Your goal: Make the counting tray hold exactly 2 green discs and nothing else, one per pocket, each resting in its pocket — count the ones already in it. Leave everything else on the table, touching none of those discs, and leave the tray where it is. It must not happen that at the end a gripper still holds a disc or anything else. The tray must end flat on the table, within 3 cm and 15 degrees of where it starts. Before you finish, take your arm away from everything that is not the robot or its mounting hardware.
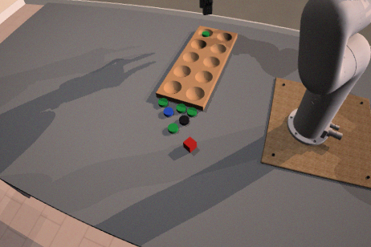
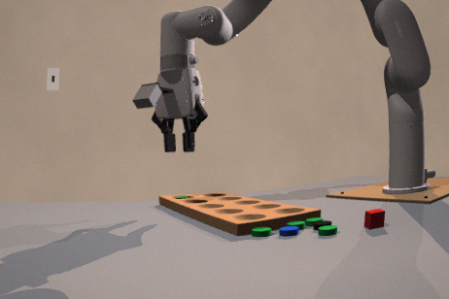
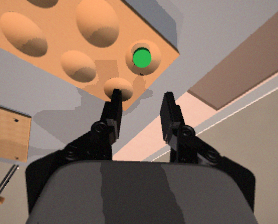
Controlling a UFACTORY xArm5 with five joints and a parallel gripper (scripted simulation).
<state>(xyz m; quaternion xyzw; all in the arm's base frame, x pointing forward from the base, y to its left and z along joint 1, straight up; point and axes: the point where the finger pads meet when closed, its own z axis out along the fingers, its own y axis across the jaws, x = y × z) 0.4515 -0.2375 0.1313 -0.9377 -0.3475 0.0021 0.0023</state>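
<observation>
The black disc lies 38 cm to the left of my hand, 13 cm below it and 12 cm behind it. Also, from my hand: red cube (45 cm to the left, 18 cm behind, 13 cm below); then blue disc (38 cm to the left, 13 cm below, 7 cm behind); then wooden counting tray (14 cm to the left, 13 cm below, 5 cm behind).
</observation>
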